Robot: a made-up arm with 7 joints.
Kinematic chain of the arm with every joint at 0, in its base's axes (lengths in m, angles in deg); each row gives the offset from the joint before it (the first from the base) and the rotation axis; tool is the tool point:
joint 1: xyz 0 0 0.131 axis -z
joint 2: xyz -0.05 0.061 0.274 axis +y
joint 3: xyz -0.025 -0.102 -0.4 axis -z
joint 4: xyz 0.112 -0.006 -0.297 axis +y
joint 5: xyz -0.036 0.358 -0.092 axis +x
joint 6: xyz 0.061 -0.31 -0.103 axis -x
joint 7: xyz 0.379 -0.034 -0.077 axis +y
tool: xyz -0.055 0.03 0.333
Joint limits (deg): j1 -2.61..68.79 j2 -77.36..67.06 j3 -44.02..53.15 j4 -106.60..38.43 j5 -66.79..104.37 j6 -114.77..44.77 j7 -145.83..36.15
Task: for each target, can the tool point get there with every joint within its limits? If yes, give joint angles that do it. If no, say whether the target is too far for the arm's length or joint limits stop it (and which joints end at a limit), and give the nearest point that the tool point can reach.
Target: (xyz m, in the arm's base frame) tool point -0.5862 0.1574 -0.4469
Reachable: yes | joints 2.78 33.41 -27.41 11.84 13.35 -43.68 -79.70
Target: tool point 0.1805 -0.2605 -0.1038
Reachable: yes | joints 43.38 -29.08 22.46 -71.01 -45.48 22.48 -76.14
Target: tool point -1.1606 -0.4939 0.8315
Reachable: no: joint limits stop it (at a limit: joint 1, joint 2, joint 3, joint 4, joint 5) | nearest point -0.6783 -0.1891 0.5689 | short by 0.628 m
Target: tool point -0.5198 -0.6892 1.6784
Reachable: no: joint limits stop it (at a limit: joint 1, joint 2, joint 3, joint 7) | nearest point -0.1950 -0.6645 1.2323 | short by 0.552 m
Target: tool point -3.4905 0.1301 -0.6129
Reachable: no: too far | nearest point -1.5568 0.2756 -0.0378 | short by 2.023 m
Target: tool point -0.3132 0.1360 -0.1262
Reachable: yes | joints 17.36 31.50 -25.63 -91.10 -29.89 -11.30 -57.61
